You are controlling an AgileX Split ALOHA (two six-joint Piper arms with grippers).
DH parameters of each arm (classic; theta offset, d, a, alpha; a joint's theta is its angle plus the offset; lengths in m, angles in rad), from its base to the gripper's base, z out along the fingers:
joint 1: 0 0.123 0 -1.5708
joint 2: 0.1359 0 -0.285 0
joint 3: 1.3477 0 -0.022 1.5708
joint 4: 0 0.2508 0 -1.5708
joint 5: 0 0 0.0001 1.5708
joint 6: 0 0.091 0 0
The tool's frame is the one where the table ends.
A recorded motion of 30 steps. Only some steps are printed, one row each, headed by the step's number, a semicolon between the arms.
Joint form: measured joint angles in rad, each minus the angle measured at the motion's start. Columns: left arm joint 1, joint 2, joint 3, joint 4, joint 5, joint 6; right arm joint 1, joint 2, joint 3, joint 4, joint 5, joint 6.
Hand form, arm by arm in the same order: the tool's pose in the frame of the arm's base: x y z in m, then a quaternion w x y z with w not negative. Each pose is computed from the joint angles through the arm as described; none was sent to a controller.
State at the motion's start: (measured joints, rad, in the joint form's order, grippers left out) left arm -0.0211 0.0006 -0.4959 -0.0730 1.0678 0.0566; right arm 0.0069 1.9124 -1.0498 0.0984 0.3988 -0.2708
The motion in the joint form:
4: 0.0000 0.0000 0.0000 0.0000 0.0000 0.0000; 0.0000 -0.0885 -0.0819 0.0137 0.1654 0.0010
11: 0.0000 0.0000 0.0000 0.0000 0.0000 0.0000; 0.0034 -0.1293 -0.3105 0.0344 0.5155 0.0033
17: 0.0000 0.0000 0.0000 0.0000 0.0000 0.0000; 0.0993 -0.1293 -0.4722 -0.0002 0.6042 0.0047
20: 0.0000 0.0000 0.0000 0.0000 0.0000 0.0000; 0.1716 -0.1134 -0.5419 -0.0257 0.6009 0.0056
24: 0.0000 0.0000 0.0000 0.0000 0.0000 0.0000; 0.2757 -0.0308 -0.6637 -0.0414 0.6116 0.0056
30: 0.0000 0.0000 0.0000 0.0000 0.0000 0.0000; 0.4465 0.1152 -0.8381 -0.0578 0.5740 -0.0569
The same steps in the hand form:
4: -0.0048 -0.0057 0.2758 0.51671 0.03469 0.85502 -0.02730; 0.3625 0.0080 0.1786 0.20250 -0.09490 0.97459 0.01236
11: -0.0048 -0.0057 0.2758 0.51671 0.03469 0.85502 -0.02730; 0.3700 0.0134 0.2433 0.16557 -0.10510 0.97987 0.03743
17: -0.0048 -0.0057 0.2758 0.51671 0.03469 0.85502 -0.02730; 0.3800 0.0481 0.2855 0.19847 -0.16380 0.96586 0.02999
20: -0.0048 -0.0057 0.2758 0.51671 0.03469 0.85502 -0.02730; 0.3855 0.0752 0.2994 0.22471 -0.20231 0.95288 0.02447
24: -0.0048 -0.0057 0.2758 0.51671 0.03469 0.85502 -0.02730; 0.3990 0.1204 0.3010 0.23712 -0.25400 0.93724 0.02910
30: -0.0048 -0.0057 0.2758 0.51671 0.03469 0.85502 -0.02730; 0.4103 0.2033 0.2904 0.26758 -0.36055 0.89280 0.03611

